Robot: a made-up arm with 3 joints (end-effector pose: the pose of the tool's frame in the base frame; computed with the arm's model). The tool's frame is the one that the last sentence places.
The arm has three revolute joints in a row. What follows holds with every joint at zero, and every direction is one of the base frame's.
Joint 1 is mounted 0.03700 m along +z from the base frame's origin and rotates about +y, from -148.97 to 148.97 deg.
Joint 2 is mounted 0.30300 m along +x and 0.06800 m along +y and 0.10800 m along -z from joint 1 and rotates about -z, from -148.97 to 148.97 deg.
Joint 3 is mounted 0.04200 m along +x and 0.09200 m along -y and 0.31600 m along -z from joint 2 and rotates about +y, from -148.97 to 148.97 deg.
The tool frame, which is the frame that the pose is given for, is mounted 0.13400 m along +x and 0.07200 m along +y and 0.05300 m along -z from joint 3; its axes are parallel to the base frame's.
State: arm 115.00 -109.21 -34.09
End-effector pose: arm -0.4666 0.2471 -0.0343 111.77 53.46 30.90
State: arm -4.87 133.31 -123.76
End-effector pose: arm 0.3035 0.0733 -0.2213 -128.59 -58.08 -75.91
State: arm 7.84 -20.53 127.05
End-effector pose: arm 0.1639 0.0209 -0.4893 -22.52 133.12 13.21
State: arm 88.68 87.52 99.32
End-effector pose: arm -0.5410 0.0991 -0.2572 -11.19 -125.69 120.13
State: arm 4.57 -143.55 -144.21
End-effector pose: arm 0.3184 0.0629 -0.2921 154.23 -49.49 43.09
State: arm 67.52 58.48 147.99
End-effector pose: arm -0.3265 0.1426 -0.3511 -48.81 -128.57 57.69
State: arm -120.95 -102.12 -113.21
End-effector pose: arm 0.0783 0.1093 0.4508 8.04 85.70 -118.85
